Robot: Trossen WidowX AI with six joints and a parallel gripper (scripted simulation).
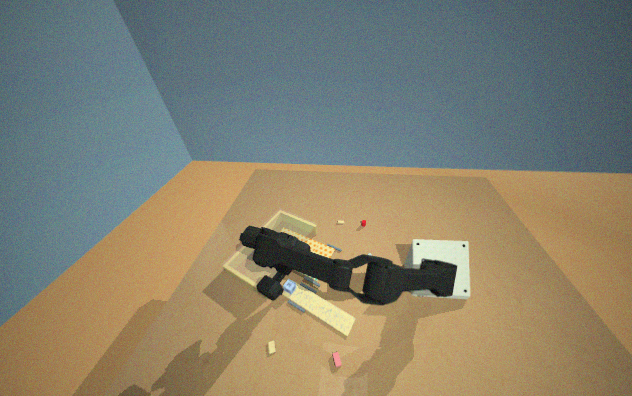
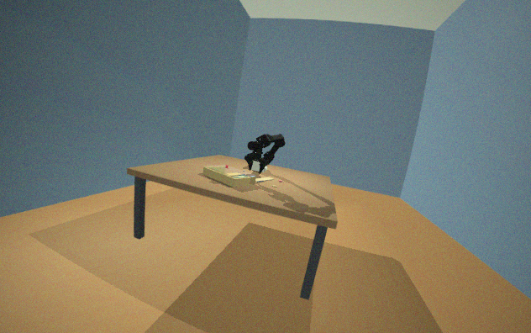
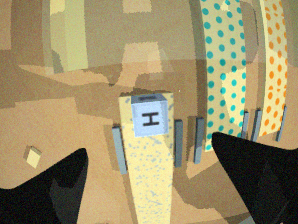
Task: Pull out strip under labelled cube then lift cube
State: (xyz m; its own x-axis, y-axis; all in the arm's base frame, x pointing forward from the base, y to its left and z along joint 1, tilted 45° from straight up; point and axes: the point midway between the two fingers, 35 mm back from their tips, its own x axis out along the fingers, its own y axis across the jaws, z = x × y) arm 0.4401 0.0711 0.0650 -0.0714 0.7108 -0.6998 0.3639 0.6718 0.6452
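Right now my gripper tip is 1 cm short of the labelled cube, 1 cm to the left of it and 5 cm above it. Also, from my gripper tip: grey piece: 26 cm behind, 18 cm to the right, 6 cm below; pink block: 17 cm behind, 16 cm to the left, 6 cm below; beige block: 2 cm ahead, 16 cm to the left, 6 cm below.
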